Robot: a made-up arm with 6 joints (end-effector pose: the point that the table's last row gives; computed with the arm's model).
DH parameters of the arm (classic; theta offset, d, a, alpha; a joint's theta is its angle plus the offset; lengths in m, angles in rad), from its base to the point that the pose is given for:
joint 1: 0 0.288 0 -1.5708
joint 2: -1.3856 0 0.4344 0
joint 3: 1.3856 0 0.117 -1.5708
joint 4: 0 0.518 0 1.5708
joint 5: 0 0 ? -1.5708
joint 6: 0 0.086 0 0
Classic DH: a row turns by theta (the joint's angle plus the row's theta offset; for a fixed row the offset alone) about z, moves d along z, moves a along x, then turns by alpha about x.
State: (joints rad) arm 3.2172 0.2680 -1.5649 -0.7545 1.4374 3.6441
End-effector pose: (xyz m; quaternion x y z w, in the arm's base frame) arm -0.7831 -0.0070 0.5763 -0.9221 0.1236 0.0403 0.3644
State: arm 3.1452 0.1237 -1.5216 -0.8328 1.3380 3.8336
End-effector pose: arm -0.7395 0.0476 0.6681 -0.8880 0.2318 0.1608 0.3631
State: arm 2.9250 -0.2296 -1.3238 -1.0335 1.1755 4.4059
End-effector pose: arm -0.5723 0.1727 0.8011 -0.6986 0.5014 0.3833 0.3370
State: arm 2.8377 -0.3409 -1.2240 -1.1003 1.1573 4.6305
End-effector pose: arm -0.5092 0.2077 0.8072 -0.6063 0.5841 0.4287 0.3279
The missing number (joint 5, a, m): 0.068
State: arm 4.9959 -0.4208 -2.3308 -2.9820 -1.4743 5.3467
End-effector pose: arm 0.0277 -0.0428 1.1445 0.0992 0.7952 -0.5025 0.3244
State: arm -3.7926 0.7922 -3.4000 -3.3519 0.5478 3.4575
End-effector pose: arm -0.4673 0.3594 1.1235 0.0511 -0.0190 -0.2546 0.9655
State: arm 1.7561 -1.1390 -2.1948 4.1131 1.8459 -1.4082
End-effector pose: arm 0.1986 -0.6060 1.0558 0.7492 0.3521 0.3916 0.4018
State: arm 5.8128 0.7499 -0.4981 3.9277 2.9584 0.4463
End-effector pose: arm 0.3374 -0.2371 0.0705 0.0764 0.1846 -0.3936 0.8973
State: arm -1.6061 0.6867 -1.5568 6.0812 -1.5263 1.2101
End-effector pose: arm -0.0108 -0.8112 0.4309 0.1528 -0.3419 0.9149 0.1504
